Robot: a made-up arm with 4 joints. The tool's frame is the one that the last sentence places.
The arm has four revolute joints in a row. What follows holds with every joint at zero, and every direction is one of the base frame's.
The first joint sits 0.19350 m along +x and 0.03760 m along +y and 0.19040 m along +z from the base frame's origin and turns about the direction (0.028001, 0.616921, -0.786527), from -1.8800 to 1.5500 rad.
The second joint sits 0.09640 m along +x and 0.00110 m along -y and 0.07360 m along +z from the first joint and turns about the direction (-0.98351, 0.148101, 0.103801), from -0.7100 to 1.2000 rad.
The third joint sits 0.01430 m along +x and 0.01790 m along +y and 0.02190 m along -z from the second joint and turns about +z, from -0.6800 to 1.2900 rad.
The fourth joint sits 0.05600 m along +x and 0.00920 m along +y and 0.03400 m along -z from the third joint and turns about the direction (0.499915, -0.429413, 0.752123), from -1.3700 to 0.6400 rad.
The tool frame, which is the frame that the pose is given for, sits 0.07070 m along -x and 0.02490 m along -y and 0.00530 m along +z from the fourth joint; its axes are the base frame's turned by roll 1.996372, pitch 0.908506 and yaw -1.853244 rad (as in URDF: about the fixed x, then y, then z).
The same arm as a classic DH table. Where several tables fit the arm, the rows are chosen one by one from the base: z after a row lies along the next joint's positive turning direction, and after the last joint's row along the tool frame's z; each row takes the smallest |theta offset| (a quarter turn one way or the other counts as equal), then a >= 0, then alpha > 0; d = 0 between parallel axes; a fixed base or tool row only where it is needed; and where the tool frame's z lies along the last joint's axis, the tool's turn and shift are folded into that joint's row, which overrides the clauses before.
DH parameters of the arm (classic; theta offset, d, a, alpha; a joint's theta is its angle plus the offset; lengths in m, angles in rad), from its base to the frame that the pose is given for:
base (fixed): -0.0454 0.2494 0.1916 -2.4760
joint 1: -1.4249 0.0176 0.0615 1.5886
joint 2: 0.6615 -0.0999 0.0198 1.4668
joint 3: -0.5602 -0.0963 0.0435 0.7195
joint 4: 0.1444 0.0943 -0.0597 -2.5430
tool (fixed): 2.2866 0.0721 0.0000 0.0000
Joint limits (rad, base to tool): -1.8800..1.5500 -0.7100..1.2000 -0.6800..1.2900 -1.3700..0.6400

